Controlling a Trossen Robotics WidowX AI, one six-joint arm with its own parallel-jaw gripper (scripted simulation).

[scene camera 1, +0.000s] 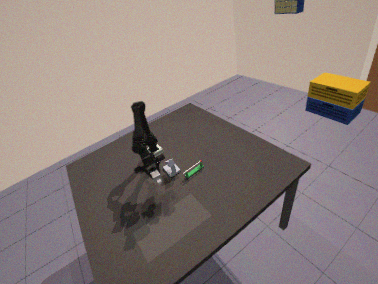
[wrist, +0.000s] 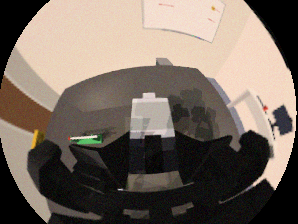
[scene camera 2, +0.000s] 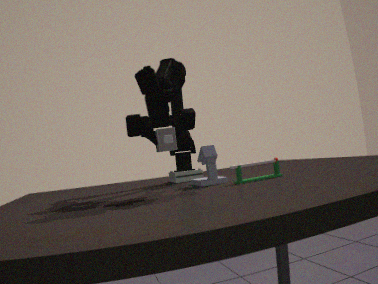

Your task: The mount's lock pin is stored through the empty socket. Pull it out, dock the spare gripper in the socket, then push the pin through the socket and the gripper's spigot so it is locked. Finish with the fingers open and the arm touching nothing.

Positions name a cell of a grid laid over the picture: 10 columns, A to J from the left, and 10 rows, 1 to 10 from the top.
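A spare gripper (wrist: F7) is held by my gripper (scene camera 2: E6), (wrist: F6). Also visible to me: a grey mount (scene camera 2: F6).
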